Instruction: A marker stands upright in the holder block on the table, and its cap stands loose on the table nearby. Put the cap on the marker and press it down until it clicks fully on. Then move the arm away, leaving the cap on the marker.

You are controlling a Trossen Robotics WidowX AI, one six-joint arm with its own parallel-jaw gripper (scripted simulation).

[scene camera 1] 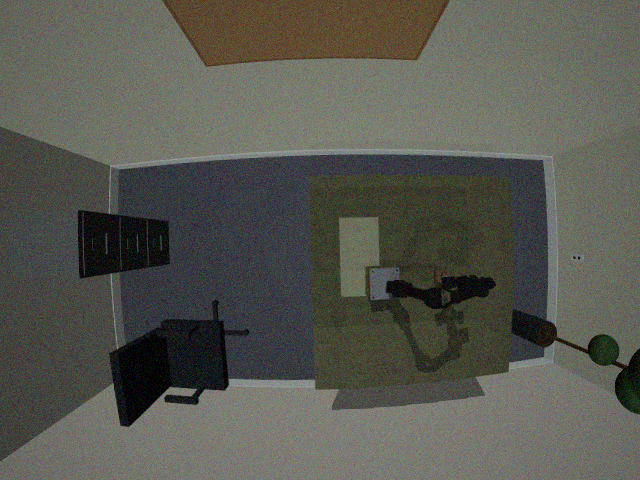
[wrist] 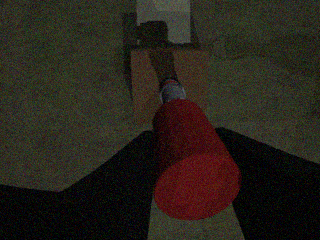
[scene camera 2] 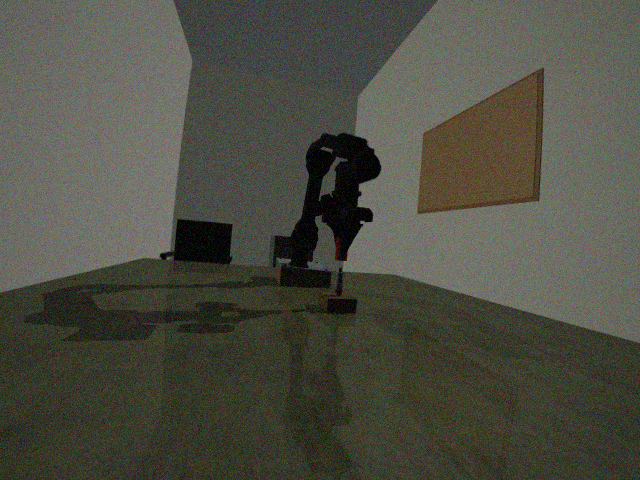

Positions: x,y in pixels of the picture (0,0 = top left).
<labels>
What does the gripper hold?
A red cap.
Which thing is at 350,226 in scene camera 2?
The gripper.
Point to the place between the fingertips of the gripper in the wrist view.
183,138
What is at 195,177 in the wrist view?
A red cap.
</labels>
